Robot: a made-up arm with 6 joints. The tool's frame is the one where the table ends. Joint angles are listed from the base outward.
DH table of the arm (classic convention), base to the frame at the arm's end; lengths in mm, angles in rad. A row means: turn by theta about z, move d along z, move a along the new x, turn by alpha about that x. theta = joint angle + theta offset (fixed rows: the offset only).
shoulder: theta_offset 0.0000; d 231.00; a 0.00; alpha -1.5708
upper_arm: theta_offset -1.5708; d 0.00; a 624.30; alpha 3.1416
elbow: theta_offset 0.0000; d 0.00; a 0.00; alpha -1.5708
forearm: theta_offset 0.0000; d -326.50; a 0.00; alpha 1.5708
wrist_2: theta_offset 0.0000; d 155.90; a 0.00; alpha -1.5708
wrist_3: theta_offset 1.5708; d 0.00; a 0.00; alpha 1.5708
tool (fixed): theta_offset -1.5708; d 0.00; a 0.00; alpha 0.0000
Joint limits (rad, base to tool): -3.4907..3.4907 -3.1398..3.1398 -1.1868..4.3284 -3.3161..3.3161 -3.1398..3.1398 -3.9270..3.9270
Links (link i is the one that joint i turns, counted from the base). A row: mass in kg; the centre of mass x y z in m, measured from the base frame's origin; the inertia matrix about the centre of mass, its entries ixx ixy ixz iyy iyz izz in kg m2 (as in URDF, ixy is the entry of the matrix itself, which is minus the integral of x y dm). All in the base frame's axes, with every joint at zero. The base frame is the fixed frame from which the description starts. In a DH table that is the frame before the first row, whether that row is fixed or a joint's. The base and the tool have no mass.
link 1: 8.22; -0.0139 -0.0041 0.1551; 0.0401 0 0 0.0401 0 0.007
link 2: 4.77; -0.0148 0.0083 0.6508; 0.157 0 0 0.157 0 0.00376
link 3: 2.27; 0.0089 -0.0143 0.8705; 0.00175 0 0 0.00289 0 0.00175
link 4: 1.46; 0.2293 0.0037 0.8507; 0.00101 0 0 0.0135 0 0.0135
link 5: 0.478; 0.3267 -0.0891 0.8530; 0.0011 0 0 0.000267 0 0.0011
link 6: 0.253; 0.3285 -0.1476 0.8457; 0.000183 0 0 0.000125 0 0.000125
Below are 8 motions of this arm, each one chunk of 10 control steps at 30 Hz.
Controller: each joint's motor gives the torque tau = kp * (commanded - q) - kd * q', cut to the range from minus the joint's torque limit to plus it. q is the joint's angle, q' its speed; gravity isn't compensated. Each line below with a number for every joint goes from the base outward.
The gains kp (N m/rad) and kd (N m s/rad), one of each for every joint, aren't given. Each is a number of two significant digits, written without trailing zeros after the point. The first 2 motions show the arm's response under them.
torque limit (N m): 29 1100 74 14 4.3 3.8
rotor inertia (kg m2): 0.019 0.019 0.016 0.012 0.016 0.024
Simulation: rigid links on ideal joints. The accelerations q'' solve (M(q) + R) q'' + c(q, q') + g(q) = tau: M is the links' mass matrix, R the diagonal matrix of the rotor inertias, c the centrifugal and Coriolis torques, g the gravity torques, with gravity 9.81 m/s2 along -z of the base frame. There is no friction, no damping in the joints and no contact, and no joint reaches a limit. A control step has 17 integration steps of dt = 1/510 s. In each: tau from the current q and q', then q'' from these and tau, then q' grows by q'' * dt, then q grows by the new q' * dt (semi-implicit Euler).
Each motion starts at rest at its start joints. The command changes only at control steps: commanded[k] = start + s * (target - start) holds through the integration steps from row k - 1 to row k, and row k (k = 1, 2, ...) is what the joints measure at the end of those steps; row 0 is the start. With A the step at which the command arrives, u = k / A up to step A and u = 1 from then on. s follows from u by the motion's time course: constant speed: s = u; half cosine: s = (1 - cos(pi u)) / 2; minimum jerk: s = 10 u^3 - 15 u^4 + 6 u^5; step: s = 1 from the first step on.
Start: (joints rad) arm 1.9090 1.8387 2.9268 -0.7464 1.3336 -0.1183
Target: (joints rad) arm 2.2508 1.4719 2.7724 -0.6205 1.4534 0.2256
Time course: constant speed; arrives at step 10
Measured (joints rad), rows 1 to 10:
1: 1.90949 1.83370 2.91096 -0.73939 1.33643 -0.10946
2: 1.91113 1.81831 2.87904 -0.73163 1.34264 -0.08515
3: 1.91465 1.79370 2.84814 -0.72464 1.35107 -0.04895
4: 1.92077 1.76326 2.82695 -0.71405 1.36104 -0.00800
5: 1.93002 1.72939 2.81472 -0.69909 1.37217 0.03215
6: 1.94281 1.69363 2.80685 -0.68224 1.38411 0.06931
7: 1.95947 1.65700 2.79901 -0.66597 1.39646 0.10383
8: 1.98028 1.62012 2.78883 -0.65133 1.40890 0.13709
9: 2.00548 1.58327 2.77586 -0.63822 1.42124 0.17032
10: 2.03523 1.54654 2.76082 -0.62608 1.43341 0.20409
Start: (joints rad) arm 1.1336 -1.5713 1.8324 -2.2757 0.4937 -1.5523
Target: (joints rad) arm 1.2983 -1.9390 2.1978 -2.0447 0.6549 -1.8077
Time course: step
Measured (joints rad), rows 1 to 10:
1: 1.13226 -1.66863 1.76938 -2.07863 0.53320 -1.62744
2: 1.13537 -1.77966 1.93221 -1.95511 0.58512 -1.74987
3: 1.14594 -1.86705 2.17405 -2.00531 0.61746 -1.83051
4: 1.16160 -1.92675 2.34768 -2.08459 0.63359 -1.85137
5: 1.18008 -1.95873 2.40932 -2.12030 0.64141 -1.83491
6: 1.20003 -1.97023 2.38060 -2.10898 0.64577 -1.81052
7: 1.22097 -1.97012 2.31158 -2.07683 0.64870 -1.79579
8: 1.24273 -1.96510 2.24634 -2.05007 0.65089 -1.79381
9: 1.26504 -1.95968 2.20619 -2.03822 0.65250 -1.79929
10: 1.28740 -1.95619 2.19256 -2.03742 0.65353 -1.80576
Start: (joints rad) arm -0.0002 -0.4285 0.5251 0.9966 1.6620 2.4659
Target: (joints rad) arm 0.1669 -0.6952 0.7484 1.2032 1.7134 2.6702
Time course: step
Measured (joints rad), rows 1 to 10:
1: 0.01787 -0.49904 0.47538 1.06943 1.67276 2.51874
2: 0.04707 -0.58121 0.56589 1.15894 1.68789 2.60993
3: 0.07438 -0.64013 0.72248 1.22435 1.69968 2.67786
4: 0.09786 -0.67983 0.83702 1.24892 1.70713 2.70510
5: 0.11880 -0.70354 0.87986 1.24323 1.71128 2.70243
6: 0.13868 -0.71421 0.86716 1.22783 1.71334 2.68781
7: 0.15808 -0.71614 0.82726 1.21342 1.71413 2.67436
8: 0.17676 -0.71380 0.78448 1.20256 1.71424 2.66736
9: 0.19403 -0.71049 0.75303 1.19571 1.71409 2.66633
10: 0.20897 -0.70798 0.73709 1.19288 1.71393 2.66842

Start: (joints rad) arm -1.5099 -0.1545 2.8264 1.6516 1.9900 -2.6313
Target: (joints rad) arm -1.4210 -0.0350 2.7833 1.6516 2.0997 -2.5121
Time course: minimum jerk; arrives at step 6
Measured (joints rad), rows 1 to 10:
1: -1.50958 -0.15440 2.83915 1.65210 1.99097 -2.63041
2: -1.50750 -0.14924 2.86238 1.65340 1.99676 -2.62381
3: -1.50084 -0.13393 2.87843 1.65557 2.01113 -2.60497
4: -1.48672 -0.10957 2.87692 1.65760 2.03322 -2.57359
5: -1.46473 -0.08329 2.85857 1.65748 2.05718 -2.53857
6: -1.43908 -0.06278 2.83382 1.65388 2.07621 -2.51238
7: -1.41653 -0.05005 2.81595 1.64852 2.08814 -2.50094
8: -1.40192 -0.04321 2.81073 1.64467 2.09461 -2.50126
9: -1.39647 -0.04001 2.81522 1.64397 2.09777 -2.50684
10: -1.39855 -0.03883 2.82332 1.64578 2.09915 -2.51245

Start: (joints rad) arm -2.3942 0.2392 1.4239 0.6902 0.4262 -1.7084
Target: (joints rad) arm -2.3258 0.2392 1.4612 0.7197 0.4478 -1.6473
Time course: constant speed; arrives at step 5
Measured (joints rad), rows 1 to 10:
1: -2.39257 0.24044 1.42503 0.69112 0.42751 -1.70511
2: -2.38701 0.24203 1.42547 0.69351 0.43027 -1.69620
3: -2.37679 0.24332 1.42770 0.69735 0.43380 -1.68315
4: -2.36263 0.24416 1.43275 0.70273 0.43773 -1.66858
5: -2.34601 0.24456 1.44016 0.70927 0.44188 -1.65443
6: -2.33041 0.24446 1.44654 0.71416 0.44515 -1.64475
7: -2.31932 0.24419 1.45028 0.71592 0.44713 -1.64157
8: -2.31385 0.24400 1.45162 0.71578 0.44816 -1.64276
9: -2.31328 0.24397 1.45145 0.71500 0.44864 -1.64534
10: -2.31593 0.24404 1.45068 0.71422 0.44883 -1.64735

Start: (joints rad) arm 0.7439 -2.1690 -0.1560 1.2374 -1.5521 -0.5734
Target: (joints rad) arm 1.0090 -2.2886 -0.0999 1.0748 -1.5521 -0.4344
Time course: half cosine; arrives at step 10
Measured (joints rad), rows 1 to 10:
1: 0.74396 -2.17431 -0.15145 1.23547 -1.55218 -0.57235
2: 0.74445 -2.18308 -0.13863 1.22927 -1.55241 -0.56750
3: 0.74604 -2.19368 -0.12425 1.21706 -1.55268 -0.55700
4: 0.74967 -2.20657 -0.11222 1.19848 -1.55292 -0.54064
5: 0.75647 -2.22172 -0.10236 1.17547 -1.55311 -0.51971
6: 0.76759 -2.23840 -0.09304 1.15110 -1.55327 -0.49649
7: 0.78394 -2.25542 -0.08317 1.12840 -1.55341 -0.47356
8: 0.80605 -2.27134 -0.07294 1.10967 -1.55355 -0.45339
9: 0.83386 -2.28470 -0.06346 1.09651 -1.55366 -0.43806
10: 0.86663 -2.29422 -0.05616 1.08982 -1.55374 -0.42904

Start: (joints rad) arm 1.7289 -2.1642 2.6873 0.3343 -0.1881 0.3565
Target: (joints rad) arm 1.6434 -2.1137 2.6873 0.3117 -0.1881 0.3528
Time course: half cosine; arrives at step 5
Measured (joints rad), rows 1 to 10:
1: 1.72873 -2.16727 2.68121 0.33188 -0.18744 0.35639
2: 1.72782 -2.16720 2.68063 0.32699 -0.18598 0.35594
3: 1.72539 -2.16110 2.68494 0.32332 -0.18475 0.35509
4: 1.72077 -2.15141 2.68682 0.31906 -0.18415 0.35402
5: 1.71372 -2.14215 2.68278 0.31315 -0.18415 0.35310
6: 1.70447 -2.13579 2.67572 0.30734 -0.18443 0.35262
7: 1.69342 -2.13217 2.67099 0.30405 -0.18466 0.35253
8: 1.68106 -2.13035 2.67046 0.30412 -0.18476 0.35264
9: 1.66792 -2.12964 2.67284 0.30629 -0.18473 0.35274
10: 1.65457 -2.12949 2.67597 0.30868 -0.18465 0.35277

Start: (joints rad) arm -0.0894 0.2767 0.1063 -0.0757 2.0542 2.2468
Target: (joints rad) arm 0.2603 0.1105 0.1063 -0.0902 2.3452 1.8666
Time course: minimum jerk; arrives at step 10
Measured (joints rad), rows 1 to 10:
1: -0.08922 0.27782 0.09430 -0.07859 2.05491 2.24591
2: -0.08758 0.27748 0.07215 -0.09108 2.05884 2.23935
3: -0.08157 0.27172 0.05233 -0.10540 2.07054 2.21909
4: -0.06690 0.25841 0.04079 -0.11402 2.09359 2.17878
5: -0.03864 0.23776 0.03858 -0.11595 2.12844 2.11835
6: 0.00736 0.21205 0.04361 -0.11360 2.17207 2.04493
7: 0.07206 0.18494 0.05254 -0.10972 2.21894 1.97048
8: 0.15055 0.16033 0.06208 -0.10623 2.26250 1.90774
9: 0.23117 0.14127 0.06958 -0.10425 2.29709 1.86614
10: 0.29910 0.12889 0.07321 -0.10432 2.32002 1.84832

